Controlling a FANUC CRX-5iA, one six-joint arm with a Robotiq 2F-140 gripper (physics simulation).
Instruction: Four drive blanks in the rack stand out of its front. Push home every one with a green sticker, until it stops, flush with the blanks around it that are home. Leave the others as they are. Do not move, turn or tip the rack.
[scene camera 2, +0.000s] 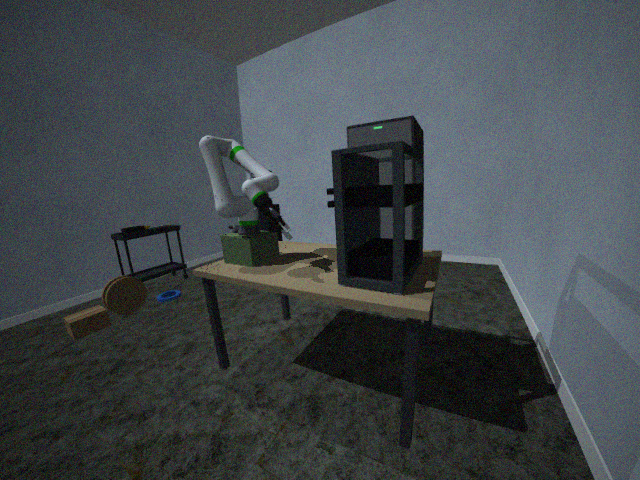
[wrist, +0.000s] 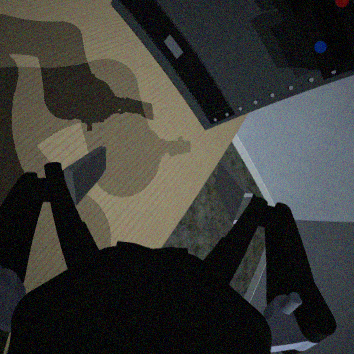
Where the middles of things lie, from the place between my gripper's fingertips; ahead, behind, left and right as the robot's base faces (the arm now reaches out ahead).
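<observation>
Dark rack (scene camera 2: 361, 252): my hand 9 cm below it, 17 cm to the right of it, 44 cm short of it.
</observation>
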